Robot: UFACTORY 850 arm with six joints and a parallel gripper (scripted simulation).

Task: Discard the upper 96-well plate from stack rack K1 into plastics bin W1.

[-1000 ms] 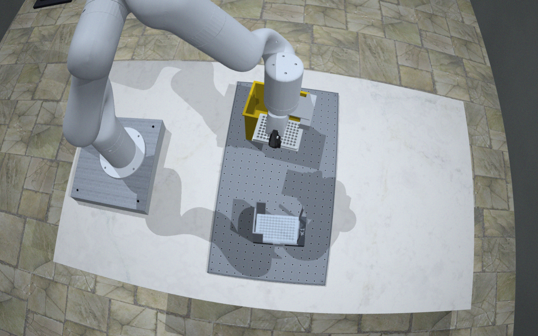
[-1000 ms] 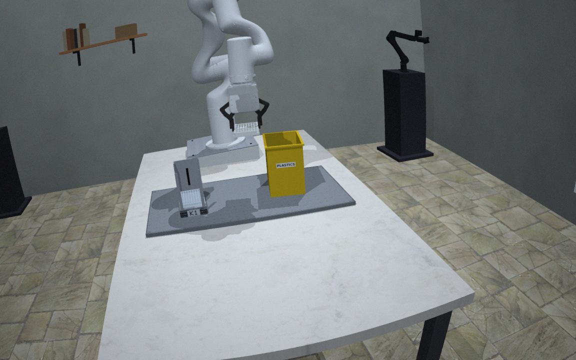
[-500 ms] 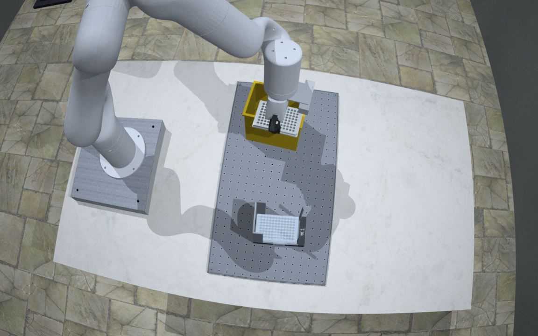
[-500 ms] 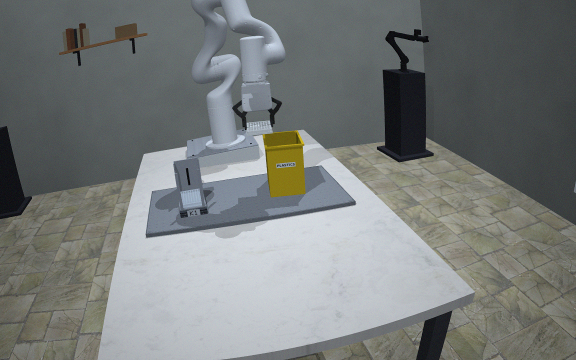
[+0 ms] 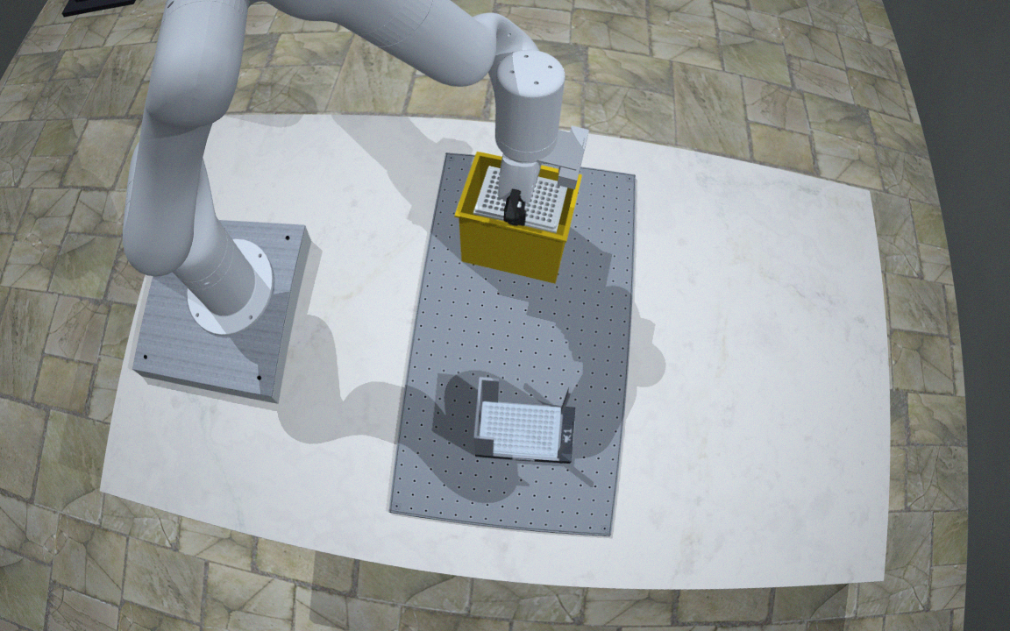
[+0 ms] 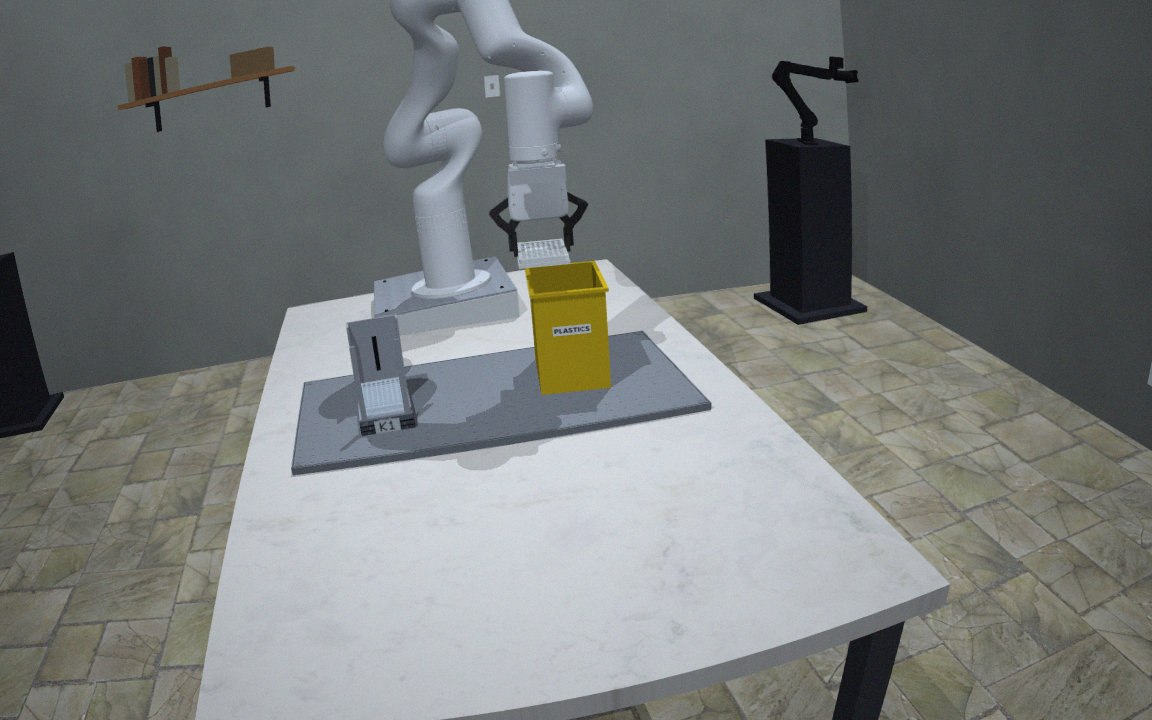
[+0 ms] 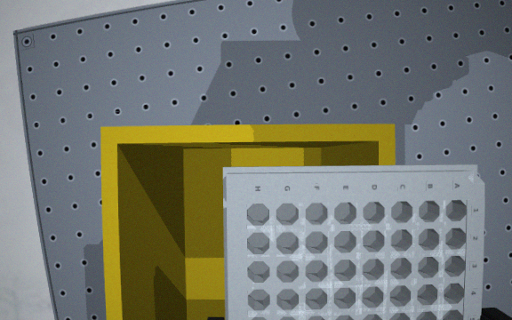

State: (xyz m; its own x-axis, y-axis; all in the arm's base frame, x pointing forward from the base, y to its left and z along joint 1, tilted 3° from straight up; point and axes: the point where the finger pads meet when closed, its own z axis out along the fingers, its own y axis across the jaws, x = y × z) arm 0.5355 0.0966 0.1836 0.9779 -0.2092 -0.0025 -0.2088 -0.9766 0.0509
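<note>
The yellow plastics bin lies 15 cm below my hand and 4 cm to the left of it. The rest, counted from my hand: 96-well plate 1 cm below.
</note>
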